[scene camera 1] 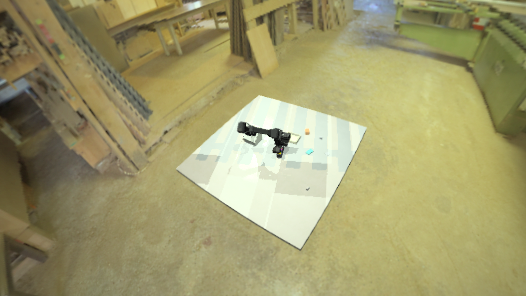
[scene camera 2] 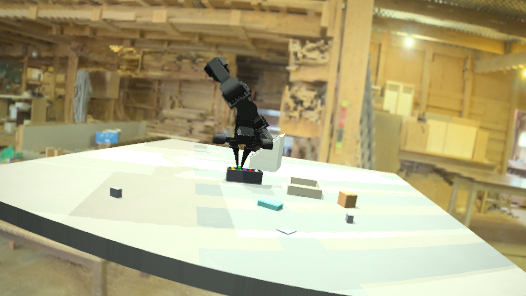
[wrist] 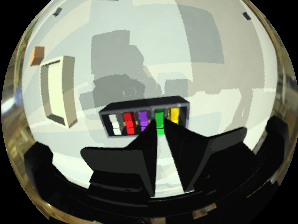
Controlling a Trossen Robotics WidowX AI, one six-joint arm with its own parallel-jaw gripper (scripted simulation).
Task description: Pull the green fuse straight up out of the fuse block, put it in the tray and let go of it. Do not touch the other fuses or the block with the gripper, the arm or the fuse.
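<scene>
Scene camera 2 shows the gripper (scene camera 2: pixel 239 168). In the wrist view, the gripper (wrist: pixel 159 122) appears again, together with a tray (wrist: pixel 56 77).
</scene>
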